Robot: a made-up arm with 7 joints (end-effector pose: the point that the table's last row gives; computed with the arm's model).
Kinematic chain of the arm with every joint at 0, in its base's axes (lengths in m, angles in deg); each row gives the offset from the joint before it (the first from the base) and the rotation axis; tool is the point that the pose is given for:
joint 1: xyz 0 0 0.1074 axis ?
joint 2: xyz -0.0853 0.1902 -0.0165 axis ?
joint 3: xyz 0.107 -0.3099 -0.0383 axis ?
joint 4: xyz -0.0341 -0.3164 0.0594 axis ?
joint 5: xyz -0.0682 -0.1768 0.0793 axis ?
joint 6: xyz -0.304 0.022 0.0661 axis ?
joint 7: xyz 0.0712 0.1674 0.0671 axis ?
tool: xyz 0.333 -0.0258 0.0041
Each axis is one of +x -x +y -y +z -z.
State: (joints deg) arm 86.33 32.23 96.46 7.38 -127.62 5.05 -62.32
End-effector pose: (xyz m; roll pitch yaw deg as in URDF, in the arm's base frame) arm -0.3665 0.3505 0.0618 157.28 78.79 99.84
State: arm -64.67 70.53 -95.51 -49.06 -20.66 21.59 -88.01
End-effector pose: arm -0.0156 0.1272 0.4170 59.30 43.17 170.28
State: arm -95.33 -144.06 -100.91 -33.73 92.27 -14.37 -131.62
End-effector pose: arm -0.5496 -0.5903 0.2423 -116.34 64.93 -35.03
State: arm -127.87 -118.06 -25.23 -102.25 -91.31 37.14 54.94
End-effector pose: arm -0.3810 -0.1761 0.6278 122.93 -19.85 -48.87
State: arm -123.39 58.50 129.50 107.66 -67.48 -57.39 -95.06
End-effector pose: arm -0.2633 -0.3419 0.3740 53.94 -44.90 -63.42
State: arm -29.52 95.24 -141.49 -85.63 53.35 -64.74 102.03
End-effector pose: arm -0.1174 0.7110 0.3621 -89.62 43.70 118.53
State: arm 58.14 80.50 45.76 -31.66 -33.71 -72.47 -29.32
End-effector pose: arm -0.4505 0.2923 -0.5123 33.58 45.04 170.29
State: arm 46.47 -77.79 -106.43 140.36 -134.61 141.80 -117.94
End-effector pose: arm 0.5974 0.5993 0.2627 -151.80 -12.61 24.21
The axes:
joint 1: +x
joint 2: -y
joint 3: -z
joint 4: +y
joint 5: +x
joint 6: +z
joint 7: -x

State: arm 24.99 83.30 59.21 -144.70 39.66 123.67 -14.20
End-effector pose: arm 0.5909 -0.4891 -0.2581 -140.15 -34.65 -2.86
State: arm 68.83 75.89 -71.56 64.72 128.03 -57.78 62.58
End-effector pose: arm 0.0770 -0.5867 -0.1853 65.56 27.39 48.00
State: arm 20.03 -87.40 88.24 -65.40 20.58 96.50 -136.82
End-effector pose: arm -0.4767 0.4173 0.2938 153.65 46.52 82.98
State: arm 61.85 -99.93 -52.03 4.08 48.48 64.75 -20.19
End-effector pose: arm 0.4258 -0.0464 -0.4986 -149.19 -43.33 23.57
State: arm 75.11 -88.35 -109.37 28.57 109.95 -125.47 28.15
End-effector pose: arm -0.1073 0.6362 -0.6242 73.82 63.85 -153.35
